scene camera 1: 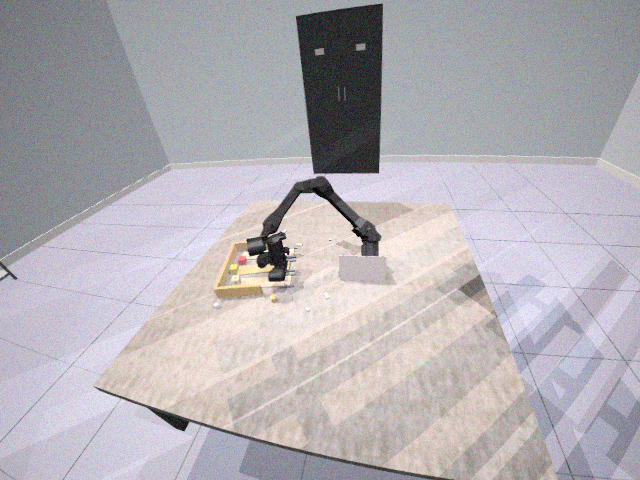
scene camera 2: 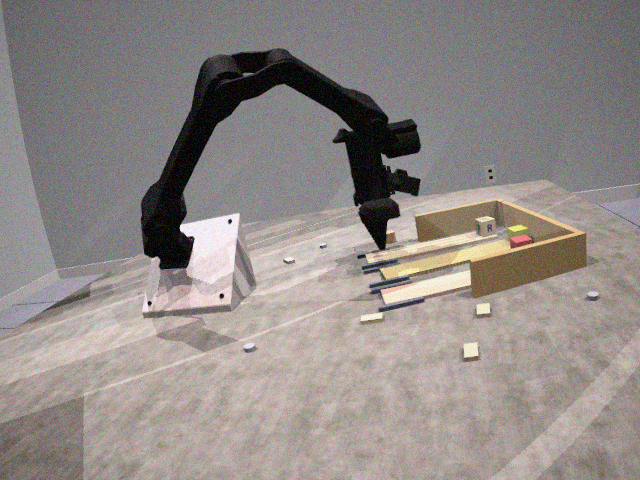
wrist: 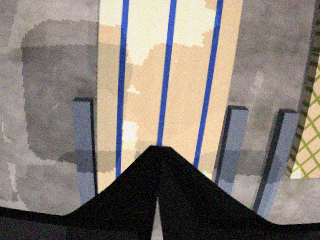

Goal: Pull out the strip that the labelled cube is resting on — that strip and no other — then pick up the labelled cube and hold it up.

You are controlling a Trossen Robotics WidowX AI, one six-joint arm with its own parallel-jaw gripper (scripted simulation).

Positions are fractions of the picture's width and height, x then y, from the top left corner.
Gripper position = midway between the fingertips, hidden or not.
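My gripper (scene camera 2: 0.60,0.52) is shut and it's holding nothing. You'd also find the gripper in scene camera 1 (scene camera 1: 0.44,0.58), and in the wrist view it's there too (wrist: 0.50,0.65).
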